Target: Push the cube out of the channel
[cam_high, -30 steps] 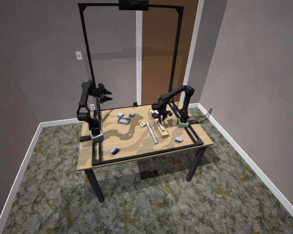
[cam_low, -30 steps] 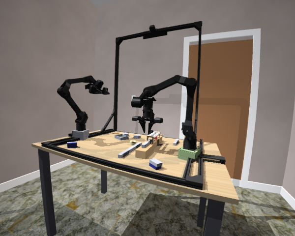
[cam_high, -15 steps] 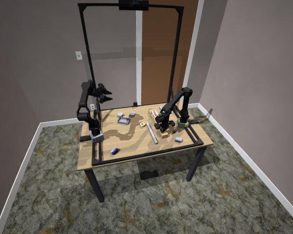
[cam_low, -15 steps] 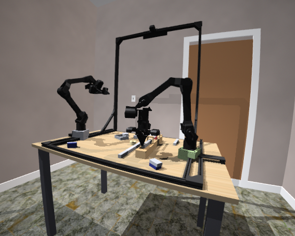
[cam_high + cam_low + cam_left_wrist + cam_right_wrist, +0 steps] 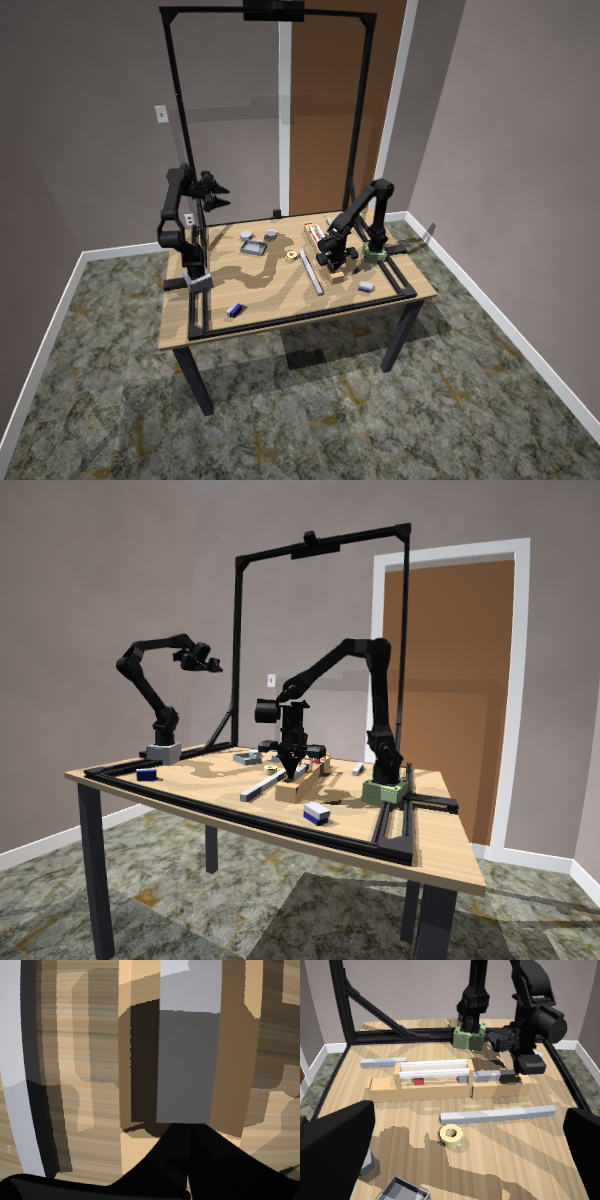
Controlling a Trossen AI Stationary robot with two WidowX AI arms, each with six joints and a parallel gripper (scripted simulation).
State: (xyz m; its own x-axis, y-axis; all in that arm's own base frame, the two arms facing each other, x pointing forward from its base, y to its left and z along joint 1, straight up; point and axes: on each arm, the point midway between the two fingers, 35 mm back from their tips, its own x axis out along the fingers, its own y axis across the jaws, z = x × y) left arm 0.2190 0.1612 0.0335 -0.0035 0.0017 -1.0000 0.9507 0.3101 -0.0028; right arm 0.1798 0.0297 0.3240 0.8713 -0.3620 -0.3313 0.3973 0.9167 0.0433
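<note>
The wooden channel lies 22 cm behind my left hand, 1 cm to the right of it and 3 cm below it. From my left hand the other things lie so: long grey rod (6 cm behind, 10 cm to the right, 8 cm below); grey tray (29 cm behind, 34 cm to the right, 8 cm below); tape roll (18 cm behind, 16 cm to the right, 8 cm below).
</note>
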